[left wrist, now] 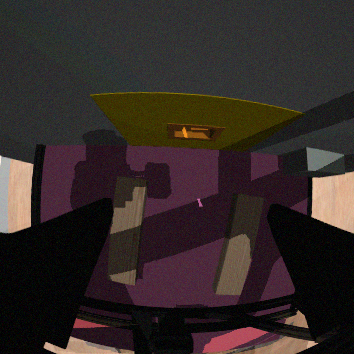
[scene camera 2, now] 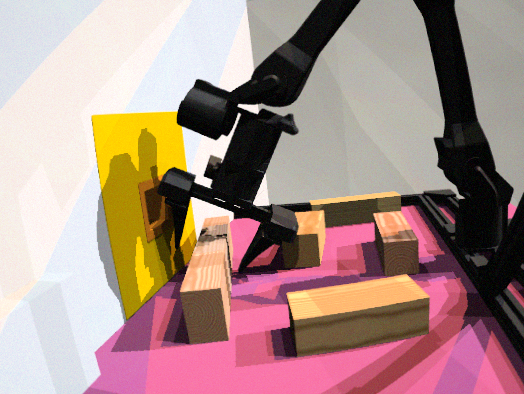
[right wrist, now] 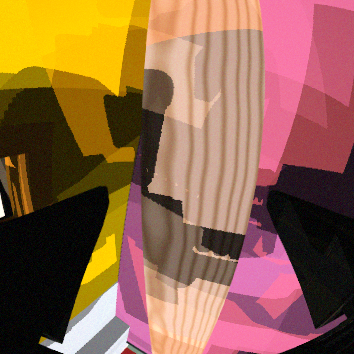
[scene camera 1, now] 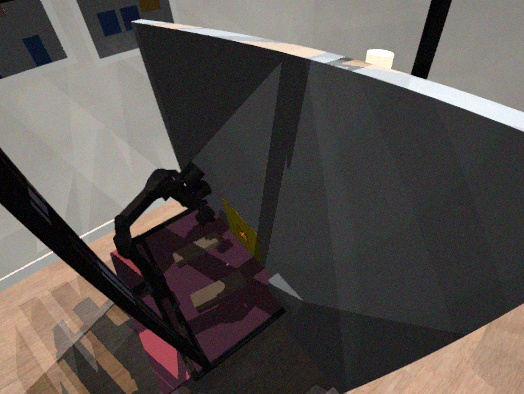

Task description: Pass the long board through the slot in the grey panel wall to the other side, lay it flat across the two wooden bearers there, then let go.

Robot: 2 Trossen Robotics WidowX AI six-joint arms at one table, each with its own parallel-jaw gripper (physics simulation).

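Frame: origin at the left arm's base, x ahead, y left, z up, level; metres.
Where they show: left gripper, between the fingertips: [left wrist: 194, 210]; right gripper, between the fingertips: [right wrist: 191, 197]; left arm's base, origin of its link: [left wrist: 170, 322] [scene camera 1: 161, 293]; right arm's base, origin of its link: [scene camera 2: 483, 244].
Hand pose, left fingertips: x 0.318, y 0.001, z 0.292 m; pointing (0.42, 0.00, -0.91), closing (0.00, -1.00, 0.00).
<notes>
Things, the pixels of their centre, and the offset from my left fingertips. "pt": a spot on its surface instead.
- long board, middle of its body: [right wrist: 200, 263] [scene camera 2: 213, 264] 0.240 m ahead, 0.037 m right, 0.283 m down
- first bearer, middle of its body: [left wrist: 126, 231] [scene camera 1: 197, 248] 0.080 m back, 0.105 m left, 0.293 m down
- second bearer, middle of its body: [right wrist: 15, 183] [left wrist: 237, 245] [scene camera 1: 218, 290] 0.106 m back, 0.144 m right, 0.293 m down
- wooden block, middle of its body: [scene camera 2: 356, 313] 0.421 m ahead, 0.181 m right, 0.293 m down
- grey block, a spot on its surface: [left wrist: 325, 161] [scene camera 1: 283, 288] pt 0.088 m ahead, 0.335 m right, 0.212 m down
The long board [scene camera 2: 206, 280] [right wrist: 215, 150] lies on the pink mat beside the yellow plate on the panel wall. My right gripper [scene camera 2: 209, 259] [right wrist: 191, 197] is open, low over the board, one finger on each side of it. The orange-framed slot shows in scene camera 2, left of the right gripper. The grey panel wall [scene camera 1: 375, 200] [left wrist: 175, 50] stands behind two wooden bearers, a first bearer [scene camera 1: 185, 256] [left wrist: 125, 240] and a second bearer [scene camera 1: 205, 296] [left wrist: 236, 265], which lie roughly parallel, partly shaded. My left gripper [left wrist: 194, 210] is open and empty above them.
In scene camera 2, a wooden block [scene camera 2: 360, 315] lies in front, with two shorter blocks [scene camera 2: 303, 245] [scene camera 2: 397, 245] behind it and another block [scene camera 2: 355, 209] at the back edge. A grey block [scene camera 1: 285, 286] [left wrist: 325, 161] sits by the wall's foot. Black rails edge the mat.
</notes>
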